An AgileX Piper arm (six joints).
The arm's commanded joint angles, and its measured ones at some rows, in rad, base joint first. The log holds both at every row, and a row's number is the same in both.
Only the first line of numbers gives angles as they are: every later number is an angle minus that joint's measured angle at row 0.
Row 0, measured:
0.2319 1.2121 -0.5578 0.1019 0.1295 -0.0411
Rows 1 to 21, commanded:
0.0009 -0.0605 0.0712 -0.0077 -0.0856 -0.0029
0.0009 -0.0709 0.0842 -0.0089 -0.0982 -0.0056
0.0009 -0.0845 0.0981 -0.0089 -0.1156 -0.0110
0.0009 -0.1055 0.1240 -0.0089 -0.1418 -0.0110
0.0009 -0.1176 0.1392 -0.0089 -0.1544 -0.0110
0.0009 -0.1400 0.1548 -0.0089 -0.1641 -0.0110
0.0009 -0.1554 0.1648 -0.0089 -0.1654 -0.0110
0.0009 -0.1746 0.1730 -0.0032 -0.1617 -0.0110
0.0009 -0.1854 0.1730 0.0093 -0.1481 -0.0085
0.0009 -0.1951 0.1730 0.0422 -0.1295 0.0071
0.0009 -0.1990 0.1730 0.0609 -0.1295 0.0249
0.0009 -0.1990 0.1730 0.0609 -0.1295 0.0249
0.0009 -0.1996 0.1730 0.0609 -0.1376 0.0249
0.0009 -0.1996 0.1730 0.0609 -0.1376 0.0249
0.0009 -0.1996 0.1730 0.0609 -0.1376 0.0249
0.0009 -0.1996 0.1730 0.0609 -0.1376 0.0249
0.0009 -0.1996 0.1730 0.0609 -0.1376 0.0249
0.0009 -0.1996 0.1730 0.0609 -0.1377 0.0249
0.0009 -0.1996 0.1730 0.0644 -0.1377 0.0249
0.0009 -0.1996 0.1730 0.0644 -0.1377 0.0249
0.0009 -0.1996 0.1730 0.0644 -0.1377 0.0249
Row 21, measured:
0.0000 -0.1911 0.1689 0.0596 -0.1295 0.0226
